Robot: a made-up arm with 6 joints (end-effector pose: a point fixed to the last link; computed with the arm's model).
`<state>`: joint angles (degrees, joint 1 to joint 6).
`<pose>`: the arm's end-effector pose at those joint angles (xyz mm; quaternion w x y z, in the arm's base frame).
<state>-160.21 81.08 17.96 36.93 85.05 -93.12</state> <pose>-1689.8 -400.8 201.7 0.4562 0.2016 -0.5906 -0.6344</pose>
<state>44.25 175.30 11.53 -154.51 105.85 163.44</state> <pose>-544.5 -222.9 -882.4 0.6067 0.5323 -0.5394 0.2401</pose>
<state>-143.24 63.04 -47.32 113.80 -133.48 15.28</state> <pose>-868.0 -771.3 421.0 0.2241 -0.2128 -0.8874 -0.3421</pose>
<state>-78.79 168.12 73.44 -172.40 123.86 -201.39</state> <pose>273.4 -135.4 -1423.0 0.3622 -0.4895 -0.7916 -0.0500</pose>
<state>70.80 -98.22 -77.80 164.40 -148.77 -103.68</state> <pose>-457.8 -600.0 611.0 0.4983 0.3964 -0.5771 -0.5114</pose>
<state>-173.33 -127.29 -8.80 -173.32 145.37 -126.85</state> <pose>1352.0 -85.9 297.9 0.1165 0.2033 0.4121 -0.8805</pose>
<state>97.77 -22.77 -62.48 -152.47 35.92 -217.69</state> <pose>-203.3 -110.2 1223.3 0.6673 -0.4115 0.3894 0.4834</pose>
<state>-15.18 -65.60 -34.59 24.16 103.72 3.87</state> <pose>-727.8 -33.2 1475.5 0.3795 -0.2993 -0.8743 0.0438</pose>
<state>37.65 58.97 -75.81 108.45 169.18 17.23</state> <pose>613.9 571.2 565.5 0.5109 0.6647 -0.0143 0.5450</pose>
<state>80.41 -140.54 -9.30 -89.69 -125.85 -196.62</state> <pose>-179.0 -1067.1 143.8 0.2841 0.2283 0.9139 0.1789</pose>
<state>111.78 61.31 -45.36 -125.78 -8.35 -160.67</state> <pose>-421.6 670.7 577.4 0.1086 0.6863 -0.0554 -0.7170</pose>
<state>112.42 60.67 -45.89 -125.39 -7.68 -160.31</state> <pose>-425.2 660.0 589.8 0.1185 0.6894 -0.0473 -0.7130</pose>
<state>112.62 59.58 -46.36 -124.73 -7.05 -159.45</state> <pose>-422.3 652.1 607.9 0.1275 0.6904 -0.0340 -0.7113</pose>
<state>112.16 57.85 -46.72 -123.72 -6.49 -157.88</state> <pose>-410.3 648.2 633.8 0.1347 0.6885 -0.0137 -0.7125</pose>
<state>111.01 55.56 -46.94 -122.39 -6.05 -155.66</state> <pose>-388.9 648.0 665.8 0.1391 0.6840 0.0130 -0.7160</pose>
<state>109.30 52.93 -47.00 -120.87 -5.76 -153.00</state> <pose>-360.2 649.9 700.7 0.1402 0.6780 0.0439 -0.7202</pose>
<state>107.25 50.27 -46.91 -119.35 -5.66 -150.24</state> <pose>-327.9 652.7 734.5 0.1378 0.6718 0.0752 -0.7239</pose>
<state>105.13 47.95 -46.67 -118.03 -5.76 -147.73</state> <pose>-296.2 656.3 762.6 0.1323 0.6664 0.1029 -0.7265</pose>
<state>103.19 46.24 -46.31 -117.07 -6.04 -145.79</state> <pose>-269.0 661.3 782.2 0.1244 0.6622 0.1234 -0.7286</pose>
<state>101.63 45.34 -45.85 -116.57 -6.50 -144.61</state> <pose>-249.0 668.6 791.4 0.1153 0.6589 0.1347 -0.7311</pose>
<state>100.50 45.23 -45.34 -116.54 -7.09 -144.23</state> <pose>-236.6 678.5 790.7 0.1051 0.6561 0.1363 -0.7347</pose>
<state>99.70 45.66 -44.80 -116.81 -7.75 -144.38</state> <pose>-229.6 690.1 783.2 0.0949 0.6536 0.1317 -0.7392</pose>
